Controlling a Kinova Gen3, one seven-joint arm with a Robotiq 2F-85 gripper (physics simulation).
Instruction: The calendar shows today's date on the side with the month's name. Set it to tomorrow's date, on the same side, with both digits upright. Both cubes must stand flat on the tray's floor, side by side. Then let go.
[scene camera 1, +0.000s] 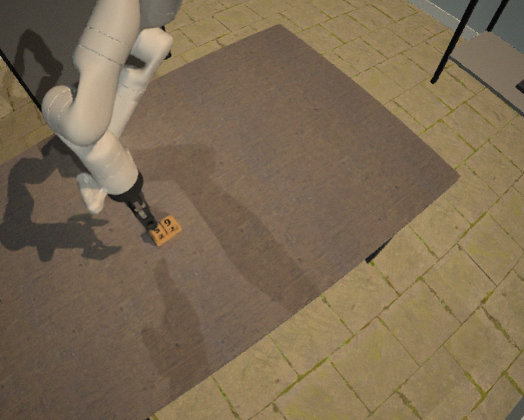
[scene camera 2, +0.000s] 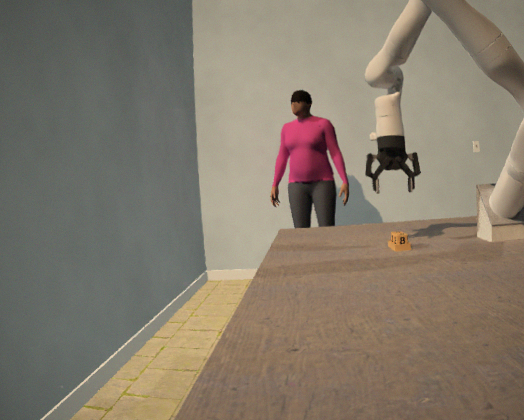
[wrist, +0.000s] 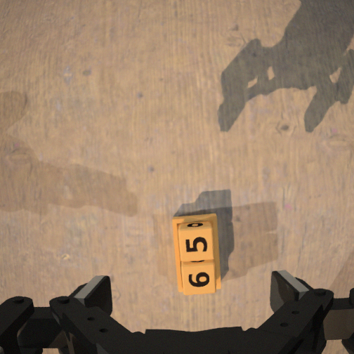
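Seen in the pictures: gripper, fingertip midpoint: (scene camera 2: 394, 192); arm's base, origin of the base link: (scene camera 2: 503, 205).
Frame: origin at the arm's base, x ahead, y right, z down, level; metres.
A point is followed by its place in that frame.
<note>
An orange tray (scene camera 1: 161, 243) @(y 0.047, x 0.344, z 0.089 m) (scene camera 2: 400, 247) @(y -0.017, x 0.333, z 0.084 m) (wrist: 176, 250) on the table holds two orange cubes side by side. In the wrist view, the cube with a sideways 5 on top (wrist: 196, 245) is farther from the gripper than the cube with a sideways 6 or 9 on top (wrist: 199, 279). Scene camera 2 shows an 8 on a cube's side (scene camera 2: 402, 240) @(y -0.012, x 0.326, z 0.068 m); the other side digits there are too small to read surely. The month's name cannot be made out. My gripper (scene camera 1: 151, 227) (scene camera 2: 394, 189) @(y 0.036, x 0.329, z -0.051 m) (wrist: 190, 292) is open and empty, well above the tray, pointing down.
The brown table (scene camera 1: 310, 150) @(y -0.443, x 0.385, z 0.093 m) (scene camera 2: 350, 325) @(y -0.480, x 0.557, z 0.093 m) (wrist: 125, 240) bears the tray and dark arm shadows. The arm's base (scene camera 2: 492, 227) @(y -0.032, x 0.060, z 0.054 m) stands at the right in scene camera 2. A person in a pink top (scene camera 2: 310, 150) stands beyond the table's far edge.
</note>
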